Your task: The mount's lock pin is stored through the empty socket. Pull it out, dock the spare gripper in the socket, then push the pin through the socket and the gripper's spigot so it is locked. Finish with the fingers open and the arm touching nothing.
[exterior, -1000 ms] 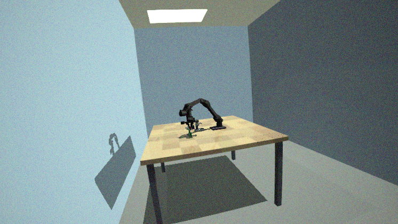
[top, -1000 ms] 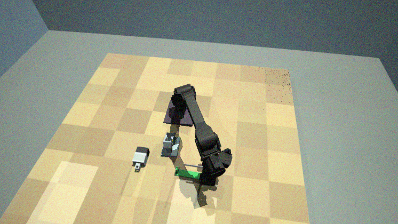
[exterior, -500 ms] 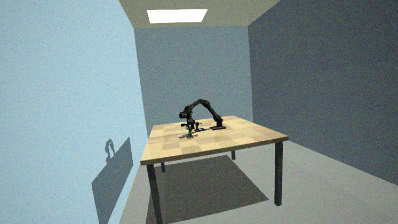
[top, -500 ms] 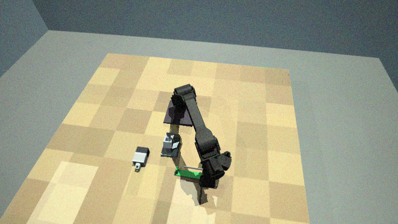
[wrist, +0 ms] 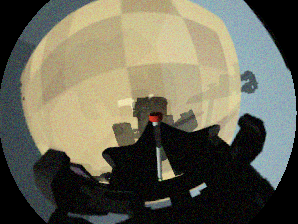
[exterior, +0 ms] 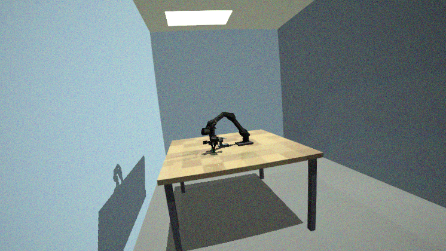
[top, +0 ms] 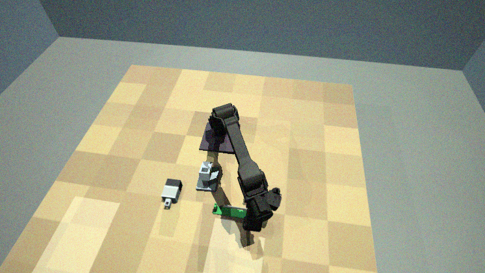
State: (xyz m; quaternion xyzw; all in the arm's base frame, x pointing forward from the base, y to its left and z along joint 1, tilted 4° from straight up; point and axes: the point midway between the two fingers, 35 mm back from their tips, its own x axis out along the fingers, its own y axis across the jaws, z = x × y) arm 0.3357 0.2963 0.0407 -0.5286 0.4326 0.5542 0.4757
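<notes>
The green holder lies 2 cm ahead of my gripper tip, 10 cm to the right of it and 1 cm below it. Round my gripper tip: grey mount (8 cm behind, 24 cm to the right, 2 cm above); then spare gripper (4 cm ahead, 35 cm to the right, 1 cm below).
</notes>
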